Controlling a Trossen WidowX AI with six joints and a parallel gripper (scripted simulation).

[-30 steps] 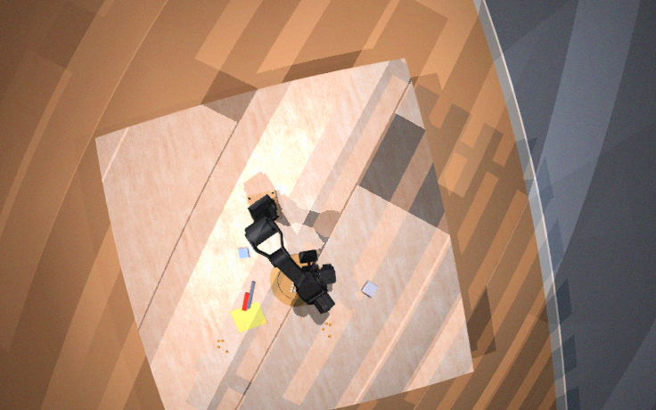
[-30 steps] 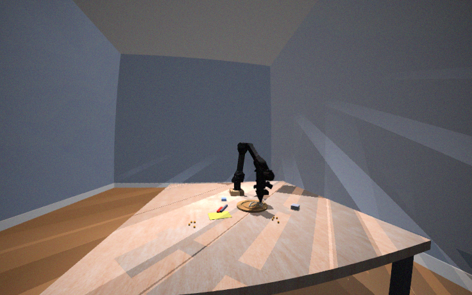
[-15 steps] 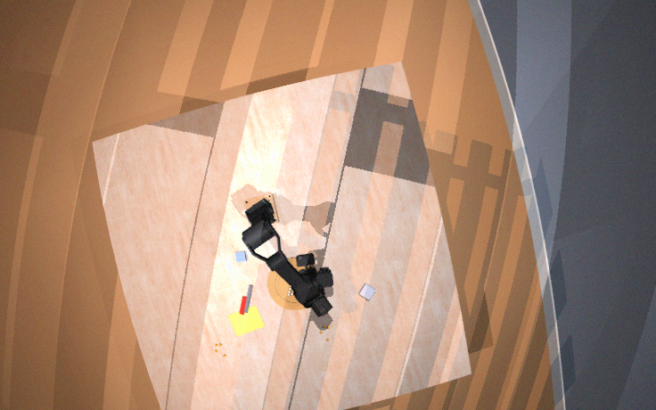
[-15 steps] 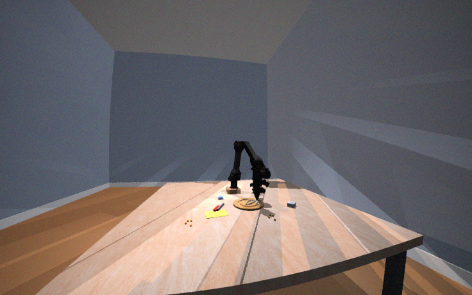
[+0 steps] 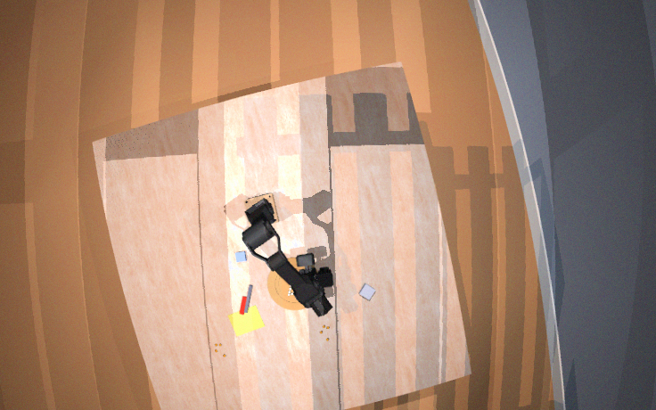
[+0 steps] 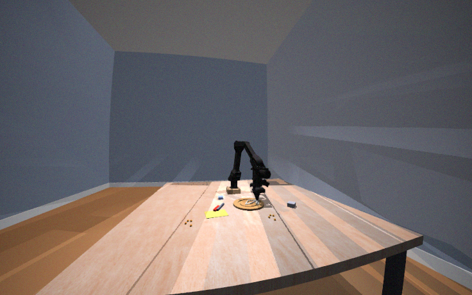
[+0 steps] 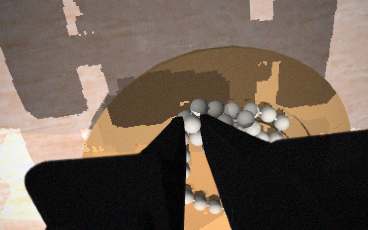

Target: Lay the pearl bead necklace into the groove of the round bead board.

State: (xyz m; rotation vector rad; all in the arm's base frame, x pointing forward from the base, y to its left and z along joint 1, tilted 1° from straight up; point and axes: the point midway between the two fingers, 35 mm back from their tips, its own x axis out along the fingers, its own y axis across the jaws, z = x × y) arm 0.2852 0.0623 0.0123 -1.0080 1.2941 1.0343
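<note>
My gripper tip is 7 cm to the left of the round bead board, 1 cm short of it and 1 cm above it. Round my gripper tip: grey block: 17 cm to the left, 14 cm ahead, 1 cm below; blue block: 21 cm to the right, 17 cm behind, 1 cm below; red marker: 27 cm to the right, 1 cm below.
</note>
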